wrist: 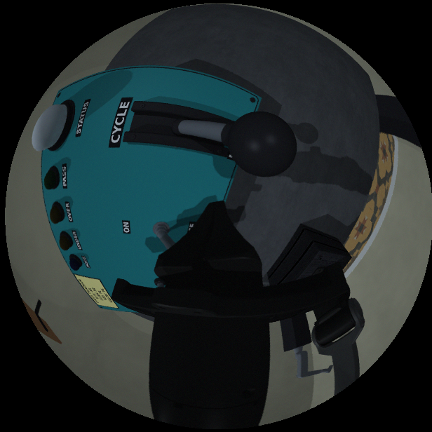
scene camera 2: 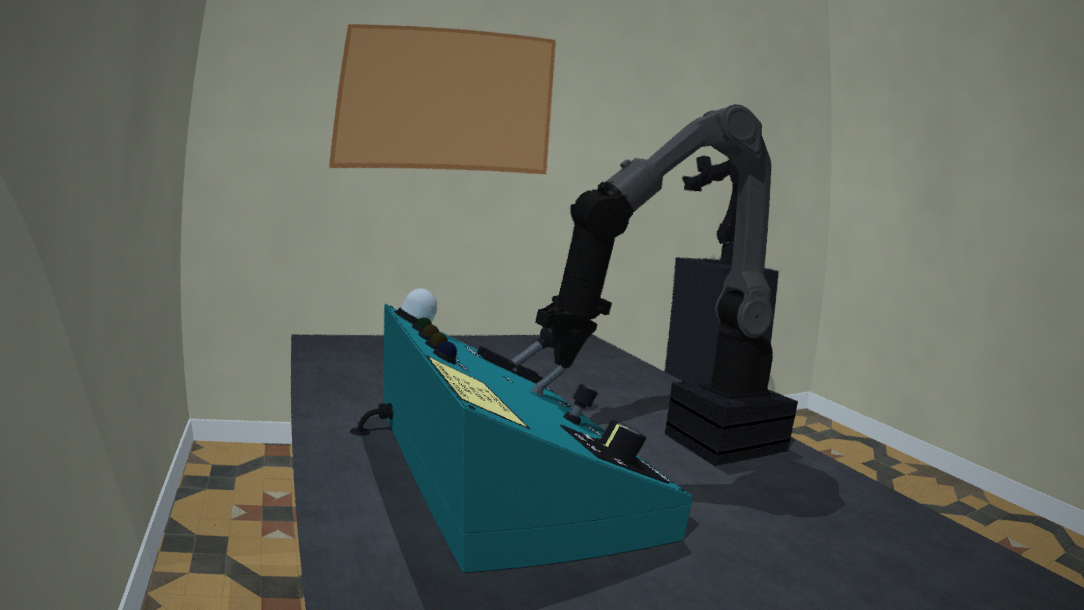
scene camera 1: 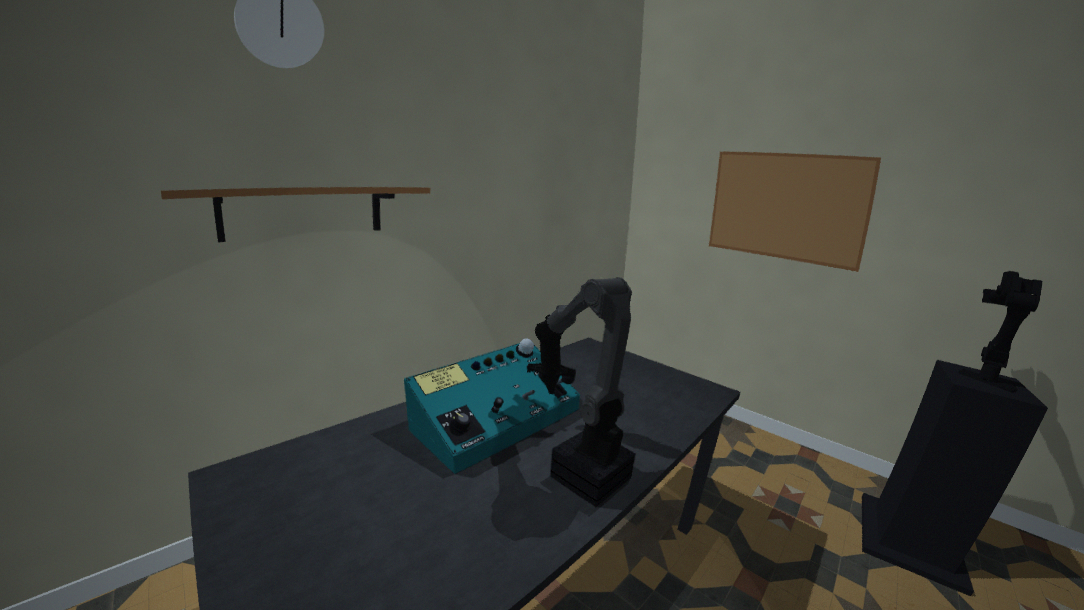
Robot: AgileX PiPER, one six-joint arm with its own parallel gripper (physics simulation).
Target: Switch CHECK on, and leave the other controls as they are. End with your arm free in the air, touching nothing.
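Observation:
The teal control box (scene camera 1: 426, 424) (scene camera 2: 530, 485) (wrist: 150, 190) stands on the dark table. The CHECK switch (scene camera 1: 528, 394) (scene camera 2: 548, 380) (wrist: 162, 231) is a small grey lever. It leans toward the box's front edge, away from the ON label (wrist: 126, 227). My gripper (scene camera 1: 551, 389) (scene camera 2: 563, 364) (wrist: 218, 210) is shut and empty, pointing down at the lever's free end. In the wrist view the gripper hides that end; whether they touch I cannot tell. The black-balled CYCLE lever (scene camera 2: 528, 352) (wrist: 262, 144) leans toward the front beside the gripper.
The dial (scene camera 1: 459, 421) (scene camera 2: 625, 440) and a short black switch (scene camera 1: 497, 404) (scene camera 2: 582, 400) are on the same sloped face. The white STATUS lamp (scene camera 1: 526, 346) (scene camera 2: 420, 303) (wrist: 50, 127) and small dark lamps line its upper edge. Another arm stands on a pedestal (scene camera 1: 939, 470) (scene camera 2: 689, 326).

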